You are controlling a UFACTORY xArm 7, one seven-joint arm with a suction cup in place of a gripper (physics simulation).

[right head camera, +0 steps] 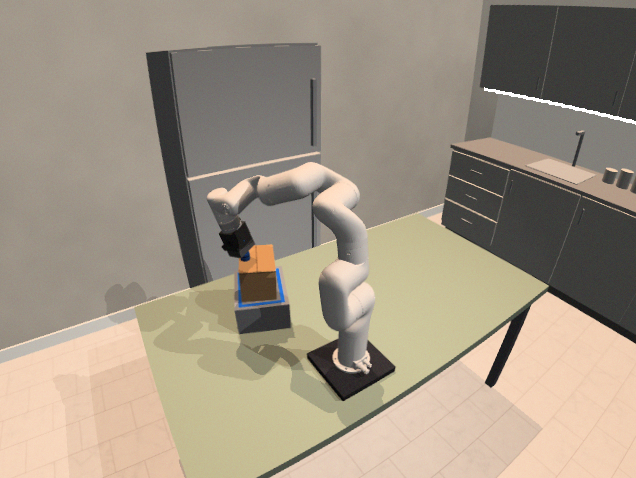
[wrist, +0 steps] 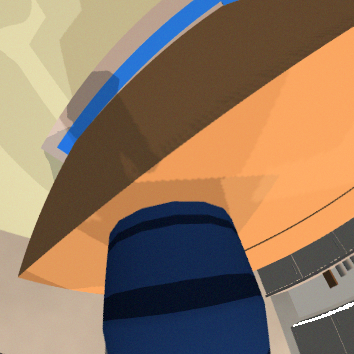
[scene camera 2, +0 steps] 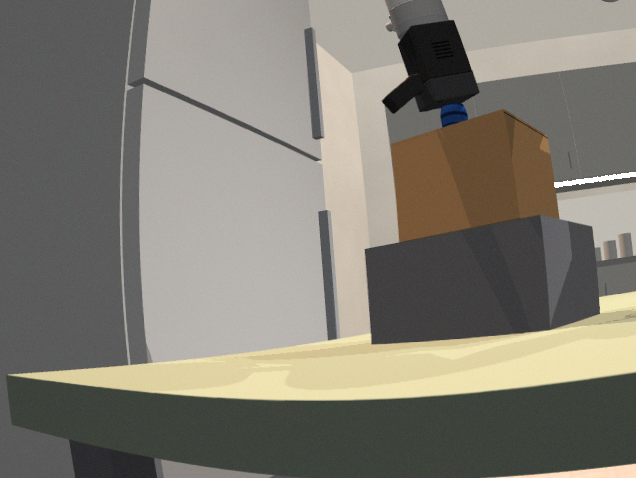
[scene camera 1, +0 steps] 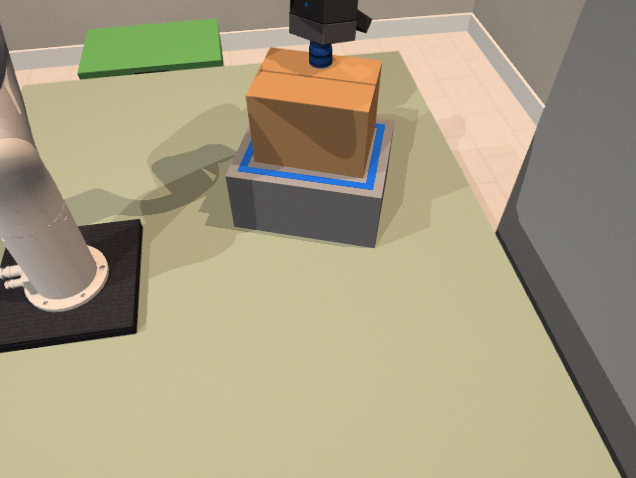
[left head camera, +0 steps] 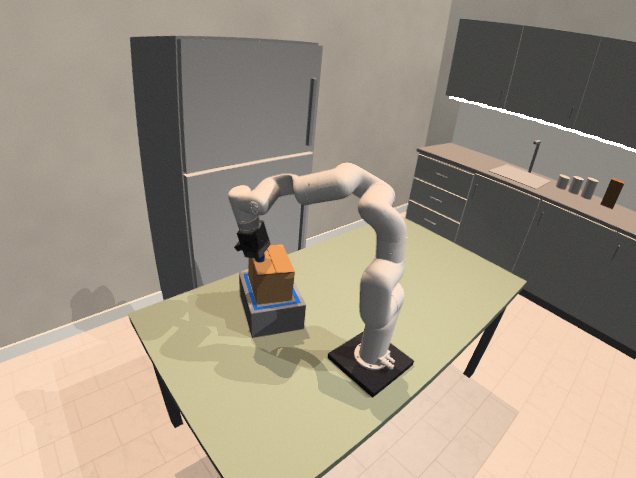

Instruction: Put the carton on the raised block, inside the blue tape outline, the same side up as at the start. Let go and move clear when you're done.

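Pixels of known places: hand, its tool point: (right head camera: 247, 260) (wrist: 181, 221) (scene camera 2: 459, 137) (scene camera 1: 320, 68) (left head camera: 261, 261); arm's base, origin of its link: (right head camera: 351, 359) (scene camera 1: 68, 278) (left head camera: 371, 356).
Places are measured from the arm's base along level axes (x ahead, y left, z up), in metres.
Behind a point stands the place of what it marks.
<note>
The brown carton (left head camera: 272, 285) @(x 0.358, y 0.149, z 0.178 m) (right head camera: 258, 285) @(x 0.352, y 0.139, z 0.170 m) (scene camera 1: 308, 128) @(x 0.404, y 0.038, z 0.183 m) (scene camera 2: 462, 179) @(x 0.448, y 0.163, z 0.161 m) (wrist: 300, 100) stands upright and looks level on the grey raised block (left head camera: 277, 319) @(x 0.319, y 0.157, z 0.050 m) (right head camera: 263, 317) @(x 0.317, y 0.151, z 0.048 m) (scene camera 1: 308, 210) @(x 0.393, y 0.002, z 0.046 m) (scene camera 2: 452, 287) @(x 0.471, y 0.187, z 0.036 m), with its seamed flap side up. The blue tape outline (left head camera: 277, 305) @(x 0.336, y 0.143, z 0.097 m) (right head camera: 281, 287) @(x 0.373, y 0.032, z 0.098 m) (scene camera 1: 308, 178) @(x 0.399, y 0.022, z 0.098 m) (wrist: 160, 40) @(x 0.497, y 0.147, z 0.098 m) shows around its visible base edges; the carton hides the rest. My blue suction cup (left head camera: 260, 258) (right head camera: 246, 255) (scene camera 1: 320, 55) (scene camera 2: 453, 115) (wrist: 180, 260) is pressed on the carton's top, off centre near one edge, and looks attached. The black tool body leans a little.
My arm's black base plate (left head camera: 344, 355) @(x 0.069, y 0.068, z 0.000 m) (right head camera: 326, 354) @(x 0.069, y 0.052, z 0.000 m) (scene camera 1: 120, 308) @(x 0.079, y -0.079, z 0.000 m) stands on the green table (left head camera: 437, 277) @(x 0.081, y -0.670, z -0.023 m) near the block. A tall grey fridge (left head camera: 246, 102) (right head camera: 241, 107) stands behind the table. A green board (scene camera 1: 151, 46) lies beyond the table edge in scene camera 1.
</note>
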